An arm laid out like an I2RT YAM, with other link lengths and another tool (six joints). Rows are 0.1 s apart.
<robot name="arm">
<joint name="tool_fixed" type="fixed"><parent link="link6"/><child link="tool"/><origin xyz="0.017 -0.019 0.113" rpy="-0.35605 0 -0.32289"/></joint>
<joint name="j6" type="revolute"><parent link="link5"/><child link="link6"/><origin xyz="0.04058 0 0.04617" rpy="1.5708 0 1.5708"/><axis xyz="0 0 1"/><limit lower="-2.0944" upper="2.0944"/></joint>
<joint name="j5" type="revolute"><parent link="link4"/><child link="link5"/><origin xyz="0.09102 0.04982 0.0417" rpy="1.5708 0 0"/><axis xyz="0 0 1"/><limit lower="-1.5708" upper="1.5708"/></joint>
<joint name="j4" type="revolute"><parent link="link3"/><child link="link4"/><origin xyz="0.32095 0.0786 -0.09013"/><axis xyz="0 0 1"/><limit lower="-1.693" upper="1.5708"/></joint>
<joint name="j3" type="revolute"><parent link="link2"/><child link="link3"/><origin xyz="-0.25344 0 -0.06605" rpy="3.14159 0 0"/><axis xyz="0 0 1"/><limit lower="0" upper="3.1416"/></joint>
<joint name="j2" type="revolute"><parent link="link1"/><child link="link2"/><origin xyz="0.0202 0.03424 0.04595" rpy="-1.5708 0 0"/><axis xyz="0 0 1"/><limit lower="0" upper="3.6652"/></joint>
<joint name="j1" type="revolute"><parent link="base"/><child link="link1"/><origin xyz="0 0 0.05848"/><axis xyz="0 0 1"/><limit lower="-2.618" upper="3.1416"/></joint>
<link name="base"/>
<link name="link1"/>
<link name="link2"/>
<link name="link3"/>
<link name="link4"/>
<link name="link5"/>
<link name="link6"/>
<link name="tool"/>
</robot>
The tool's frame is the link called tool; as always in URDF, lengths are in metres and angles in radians.
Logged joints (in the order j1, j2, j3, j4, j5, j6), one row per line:
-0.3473, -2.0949, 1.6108, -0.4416, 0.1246, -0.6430
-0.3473, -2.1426, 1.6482, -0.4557, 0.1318, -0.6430
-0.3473, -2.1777, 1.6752, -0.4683, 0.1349, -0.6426
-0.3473, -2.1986, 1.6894, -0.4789, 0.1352, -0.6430
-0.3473, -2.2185, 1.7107, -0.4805, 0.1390, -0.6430
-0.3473, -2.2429, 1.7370, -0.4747, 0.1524, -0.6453
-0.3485, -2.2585, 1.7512, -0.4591, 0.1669, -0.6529
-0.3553, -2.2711, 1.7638, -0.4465, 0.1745, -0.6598
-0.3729, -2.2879, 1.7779, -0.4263, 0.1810, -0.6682
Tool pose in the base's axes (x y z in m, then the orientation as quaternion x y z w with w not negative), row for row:
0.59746, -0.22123, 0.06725, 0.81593, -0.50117, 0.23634, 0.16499
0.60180, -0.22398, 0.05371, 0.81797, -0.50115, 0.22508, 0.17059
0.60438, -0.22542, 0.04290, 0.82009, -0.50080, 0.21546, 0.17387
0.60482, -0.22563, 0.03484, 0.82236, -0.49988, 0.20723, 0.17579
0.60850, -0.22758, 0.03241, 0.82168, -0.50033, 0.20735, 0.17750
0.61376, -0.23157, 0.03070, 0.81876, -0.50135, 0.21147, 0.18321
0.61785, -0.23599, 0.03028, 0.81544, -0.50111, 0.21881, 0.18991
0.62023, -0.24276, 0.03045, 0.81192, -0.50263, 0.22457, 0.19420
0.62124, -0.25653, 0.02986, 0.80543, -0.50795, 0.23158, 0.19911
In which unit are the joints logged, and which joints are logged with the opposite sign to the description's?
The joints are logged in radians. Opposite sign: j2.
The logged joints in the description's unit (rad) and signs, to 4 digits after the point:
-0.3473, 2.0949, 1.6108, -0.4416, 0.1246, -0.6430
-0.3473, 2.1426, 1.6482, -0.4557, 0.1318, -0.6430
-0.3473, 2.1777, 1.6752, -0.4683, 0.1349, -0.6426
-0.3473, 2.1986, 1.6894, -0.4789, 0.1352, -0.6430
-0.3473, 2.2185, 1.7107, -0.4805, 0.1390, -0.6430
-0.3473, 2.2429, 1.7370, -0.4747, 0.1524, -0.6453
-0.3485, 2.2585, 1.7512, -0.4591, 0.1669, -0.6529
-0.3553, 2.2711, 1.7638, -0.4465, 0.1745, -0.6598
-0.3729, 2.2879, 1.7779, -0.4263, 0.1810, -0.6682

